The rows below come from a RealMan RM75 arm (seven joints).
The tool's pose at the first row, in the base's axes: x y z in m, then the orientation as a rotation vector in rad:
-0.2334, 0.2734, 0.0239, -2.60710, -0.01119, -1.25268
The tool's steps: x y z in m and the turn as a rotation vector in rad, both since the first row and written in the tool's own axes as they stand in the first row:
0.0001, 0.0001, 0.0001, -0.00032, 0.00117, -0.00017
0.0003, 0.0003, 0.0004, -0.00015, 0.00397, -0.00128
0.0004, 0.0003, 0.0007, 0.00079, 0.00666, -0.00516
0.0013, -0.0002, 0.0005, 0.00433, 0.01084, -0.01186
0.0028, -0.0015, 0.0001, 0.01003, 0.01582, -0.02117
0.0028, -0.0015, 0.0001, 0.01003, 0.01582, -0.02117
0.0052, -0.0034, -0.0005, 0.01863, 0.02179, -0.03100
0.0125, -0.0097, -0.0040, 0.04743, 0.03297, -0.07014
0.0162, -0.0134, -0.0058, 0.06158, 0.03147, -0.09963
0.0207, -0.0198, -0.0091, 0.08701, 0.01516, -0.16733
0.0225, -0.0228, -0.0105, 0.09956, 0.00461, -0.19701
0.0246, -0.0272, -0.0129, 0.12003, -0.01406, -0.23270
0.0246, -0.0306, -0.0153, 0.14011, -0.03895, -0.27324
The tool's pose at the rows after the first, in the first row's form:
-0.2332, 0.2733, 0.0239, -2.60669, -0.01100, -1.25436
-0.2329, 0.2732, 0.0238, -2.60513, -0.01205, -1.25833
-0.2326, 0.2732, 0.0237, -2.60384, -0.01721, -1.26282
-0.2322, 0.2736, 0.0246, -2.60025, -0.02741, -1.26932
-0.2317, 0.2746, 0.0263, -2.59506, -0.04220, -1.27699
-0.2317, 0.2746, 0.0263, -2.59506, -0.04220, -1.27699
-0.2309, 0.2761, 0.0289, -2.58684, -0.05926, -1.28508
-0.2297, 0.2806, 0.0380, -2.56590, -0.12587, -1.30227
-0.2292, 0.2835, 0.0428, -2.56220, -0.17322, -1.30463
-0.2296, 0.2885, 0.0496, -2.56574, -0.28023, -1.29479
-0.2299, 0.2909, 0.0525, -2.56715, -0.32854, -1.28505
-0.2309, 0.2944, 0.0565, -2.56677, -0.39049, -1.26315
-0.2331, 0.2971, 0.0587, -2.56997, -0.45963, -1.23397

